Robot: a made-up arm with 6 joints.
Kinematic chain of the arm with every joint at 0, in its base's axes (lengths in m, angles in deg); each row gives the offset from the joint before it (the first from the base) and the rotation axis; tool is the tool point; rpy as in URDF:
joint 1: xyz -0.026 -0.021 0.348 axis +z
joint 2: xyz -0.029 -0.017 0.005 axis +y
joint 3: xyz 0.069 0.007 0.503 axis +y
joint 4: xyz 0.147 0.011 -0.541 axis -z
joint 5: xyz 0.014 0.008 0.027 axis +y
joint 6: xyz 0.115 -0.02 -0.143 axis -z
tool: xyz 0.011 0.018 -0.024 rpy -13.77 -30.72 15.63
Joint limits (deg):
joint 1: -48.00..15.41
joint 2: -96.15..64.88
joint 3: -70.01..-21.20
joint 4: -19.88..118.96
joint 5: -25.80..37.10
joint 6: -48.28..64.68
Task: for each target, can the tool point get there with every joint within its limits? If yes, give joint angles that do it. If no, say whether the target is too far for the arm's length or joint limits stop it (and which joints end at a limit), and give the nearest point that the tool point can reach.
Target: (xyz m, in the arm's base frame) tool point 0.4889 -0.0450 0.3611
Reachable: yes | joints 1.63 -8.24 -28.51 91.27 32.15 44.48
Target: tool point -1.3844 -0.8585 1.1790
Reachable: no: too far | nearest point -0.6985 -0.2931 1.0363 | short by 0.900 m
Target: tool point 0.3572 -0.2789 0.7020
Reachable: yes | joints -26.56 -37.38 -28.66 42.92 16.82 16.75
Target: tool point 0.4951 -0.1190 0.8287
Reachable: yes | joints 7.41 -25.24 -49.53 80.76 -7.02 31.19
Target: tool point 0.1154 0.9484 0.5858
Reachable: no: joint limits stop it (at a limit: joint 1, joint 2, joint 3, joint 4, joint 5) | nearest point -0.4448 0.5565 1.0400 | short by 0.821 m
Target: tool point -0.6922 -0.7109 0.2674
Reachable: no: joint limits stop it (at a limit: joint 1, joint 3, joint 5) | nearest point -0.0087 -0.3396 0.1055 | short by 0.794 m
